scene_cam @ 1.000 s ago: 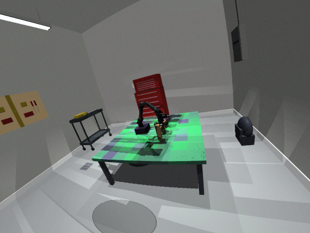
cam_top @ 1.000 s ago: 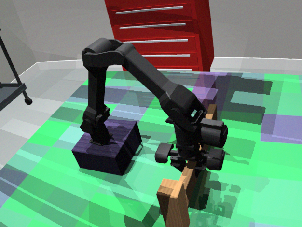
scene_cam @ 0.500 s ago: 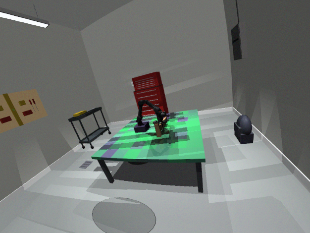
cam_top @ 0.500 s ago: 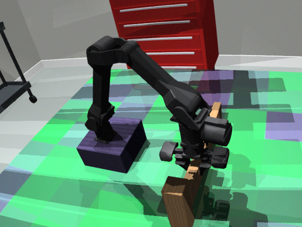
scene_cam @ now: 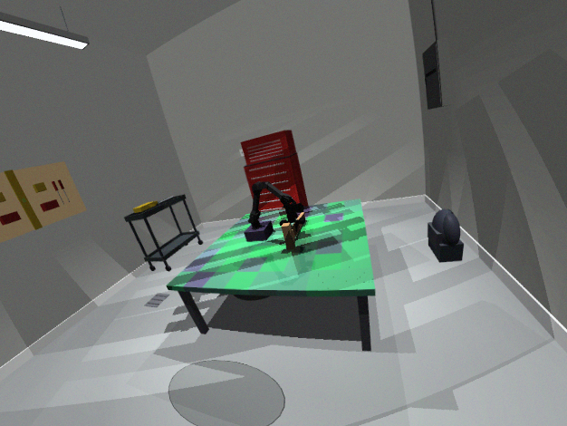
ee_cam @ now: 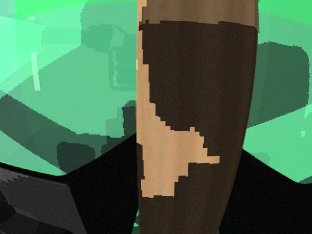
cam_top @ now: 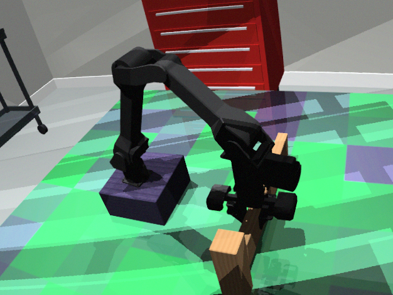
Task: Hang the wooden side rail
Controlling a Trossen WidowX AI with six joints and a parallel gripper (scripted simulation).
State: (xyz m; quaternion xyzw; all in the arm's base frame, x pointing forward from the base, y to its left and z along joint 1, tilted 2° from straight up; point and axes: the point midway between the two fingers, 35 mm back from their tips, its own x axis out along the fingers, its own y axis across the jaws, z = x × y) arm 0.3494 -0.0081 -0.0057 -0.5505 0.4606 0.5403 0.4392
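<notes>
My gripper tip is 14 cm to the left of the wooden headboard post, 4 cm below it and 3 cm short of it.
</notes>
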